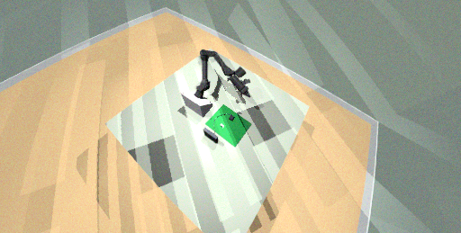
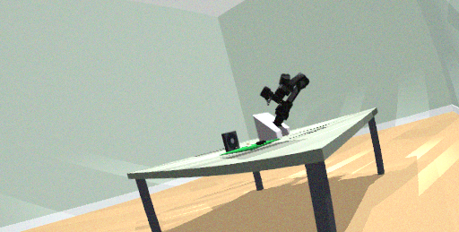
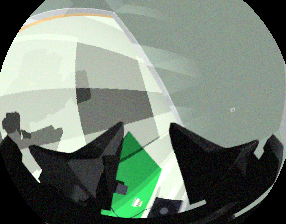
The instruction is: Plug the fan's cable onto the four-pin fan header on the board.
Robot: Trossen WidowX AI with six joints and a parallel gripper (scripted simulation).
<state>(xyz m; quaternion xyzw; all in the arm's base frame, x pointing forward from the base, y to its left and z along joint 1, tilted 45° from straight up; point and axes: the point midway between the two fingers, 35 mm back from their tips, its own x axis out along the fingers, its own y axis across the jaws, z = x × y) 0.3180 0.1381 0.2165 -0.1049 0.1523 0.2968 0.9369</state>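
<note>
My gripper tip is 170 mm to the left of the dark fan plug, 170 mm above it and 20 mm past it. From my gripper tip the other things lie so: green board (220 mm to the right, 200 mm below); then black fan (390 mm to the right, 130 mm below, 20 mm behind).
</note>
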